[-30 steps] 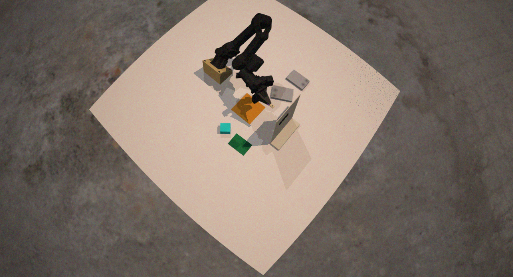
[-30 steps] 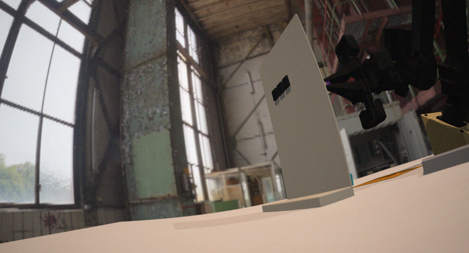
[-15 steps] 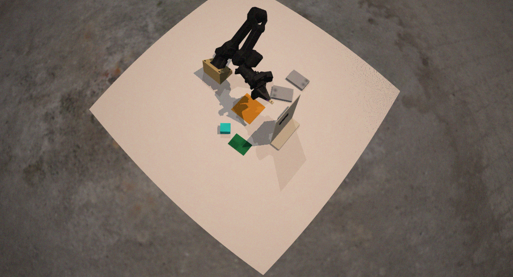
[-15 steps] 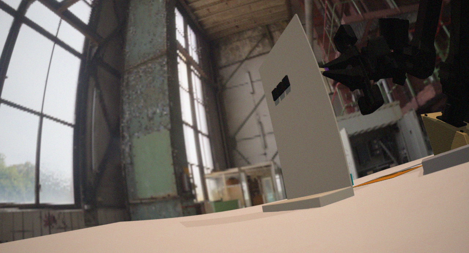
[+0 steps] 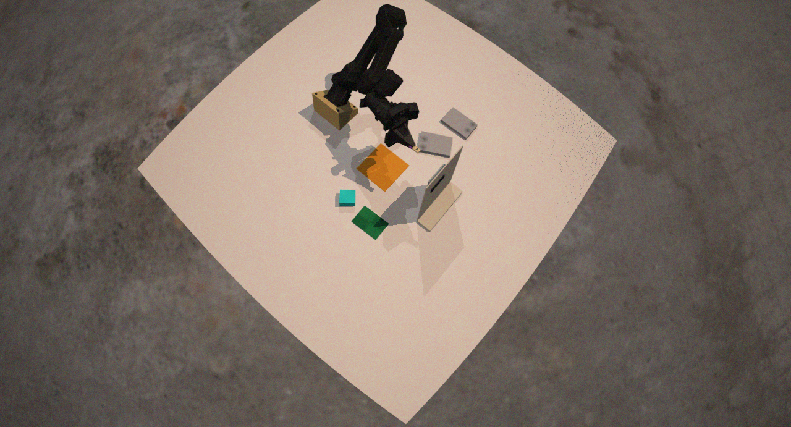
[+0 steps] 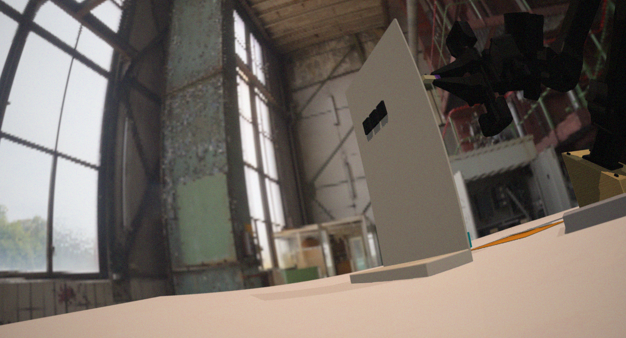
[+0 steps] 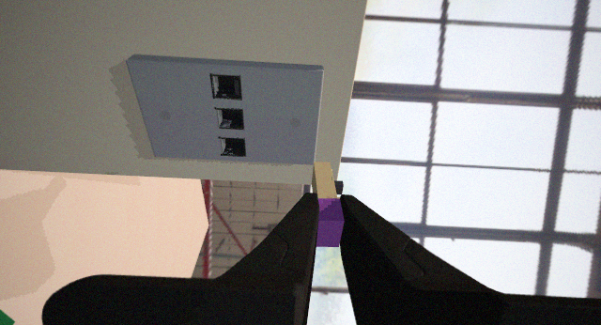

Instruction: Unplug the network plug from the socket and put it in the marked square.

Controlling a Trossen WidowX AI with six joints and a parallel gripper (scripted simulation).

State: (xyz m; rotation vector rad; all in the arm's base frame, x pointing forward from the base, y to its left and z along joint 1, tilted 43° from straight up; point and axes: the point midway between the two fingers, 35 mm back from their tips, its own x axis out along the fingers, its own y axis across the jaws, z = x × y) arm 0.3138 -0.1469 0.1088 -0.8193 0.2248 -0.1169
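Now: the orange marked square 9 cm behind my gripper tip, 1 cm to the right of it and 25 cm below it. Also, from my gripper tip: upright panel: 11 cm ahead, 1 cm to the right, 13 cm below; then network plug: right at my gripper tip; then teal cube: 10 cm behind, 17 cm to the right, 24 cm below.
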